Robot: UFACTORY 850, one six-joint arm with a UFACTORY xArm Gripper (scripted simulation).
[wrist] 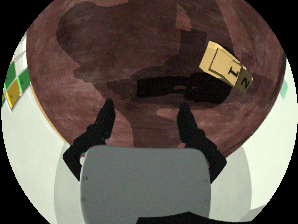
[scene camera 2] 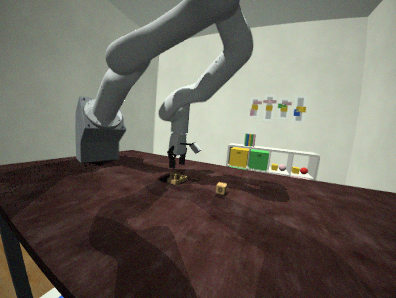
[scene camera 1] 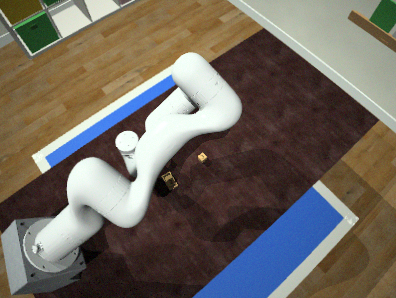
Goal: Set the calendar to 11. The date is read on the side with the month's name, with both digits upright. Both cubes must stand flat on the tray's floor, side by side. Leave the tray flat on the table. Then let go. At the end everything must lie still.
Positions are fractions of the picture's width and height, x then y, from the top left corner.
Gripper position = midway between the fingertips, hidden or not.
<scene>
In view: my gripper (wrist: 0.49, 0.48) and a wooden tray (wrist: 0.73, 0.27).
</scene>
